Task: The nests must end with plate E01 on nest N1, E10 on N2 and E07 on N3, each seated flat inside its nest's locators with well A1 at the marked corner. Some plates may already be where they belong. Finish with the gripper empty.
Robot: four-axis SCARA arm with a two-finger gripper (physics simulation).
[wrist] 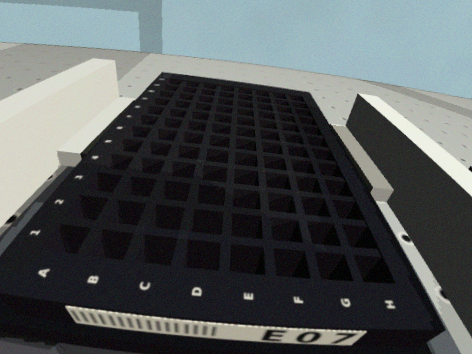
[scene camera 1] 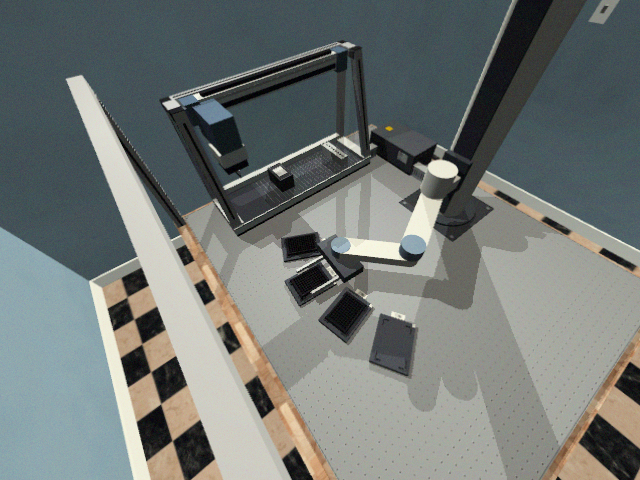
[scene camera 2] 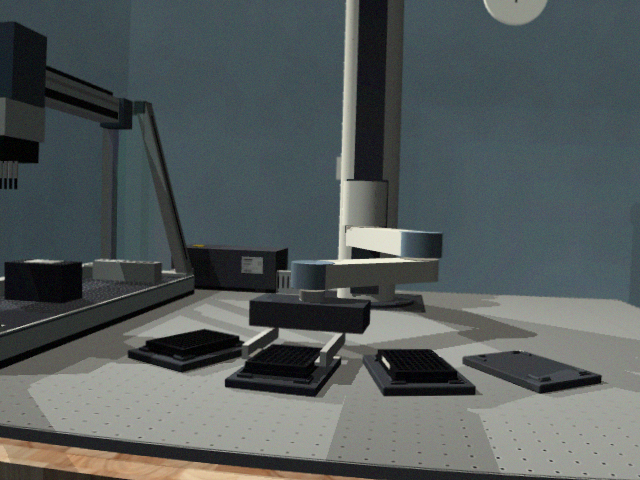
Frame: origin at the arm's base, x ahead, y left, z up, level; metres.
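Seen in the pictures: gripper, fingertip midpoint: [wrist: 236, 99] [scene camera 1: 304, 282] [scene camera 2: 283, 355]; arm's base, origin of the base link: [scene camera 1: 444, 207].
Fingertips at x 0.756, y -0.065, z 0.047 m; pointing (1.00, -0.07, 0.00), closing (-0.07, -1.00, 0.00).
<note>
Pixels of each thing's middle, then the offset from my fingertips to it. "pt": a spot on its surface instead.
- Plate E07, body centre: [wrist: 230, 152] [scene camera 2: 287, 359] [scene camera 1: 310, 280] 0.025 m back, 0.002 m left, 0.012 m down
- third black plate, body centre: [scene camera 2: 414, 364] [scene camera 1: 346, 311] 0.054 m back, 0.177 m left, 0.015 m down
- bare nest, body centre: [scene camera 2: 529, 368] [scene camera 1: 393, 342] 0.111 m back, 0.347 m left, 0.026 m down
- black block, surface spot: [scene camera 2: 43, 280] pt 0.191 m back, 0.487 m right, 0.055 m up
- dark box, surface spot: [scene camera 2: 235, 267] pt 0.791 m back, 0.298 m right, 0.032 m up
Plate E07 [scene camera 1: 311, 281] [scene camera 2: 281, 360] [wrist: 215, 175] is black; its code label and the row A1 to H1 face the wrist camera. My gripper [scene camera 1: 305, 282] [scene camera 2: 285, 355] [wrist: 236, 99] is shut on its long sides, low over the table. The plate lies level inside the locators of a dark nest [scene camera 1: 302, 299] [scene camera 2: 268, 383]; full seating cannot be told. Another black plate [scene camera 1: 301, 245] [scene camera 2: 193, 342] sits on the nest nearest the gantry. A third black plate [scene camera 1: 347, 311] [scene camera 2: 417, 364] sits on another nest. Their codes and the nest numbers are unreadable. A bare nest [scene camera 1: 393, 343] [scene camera 2: 532, 367] stands at the far end of the row.
The gantry frame's deck [scene camera 1: 258, 209] [scene camera 2: 103, 320] carries a black block [scene camera 1: 280, 177] [scene camera 2: 43, 280] and a pale rack, behind the row of nests. A dark box [scene camera 1: 403, 145] [scene camera 2: 235, 267] stands near the arm's column [scene camera 1: 496, 113] [scene camera 2: 371, 103]. The two neighbouring nests are close beside the gripper.
</note>
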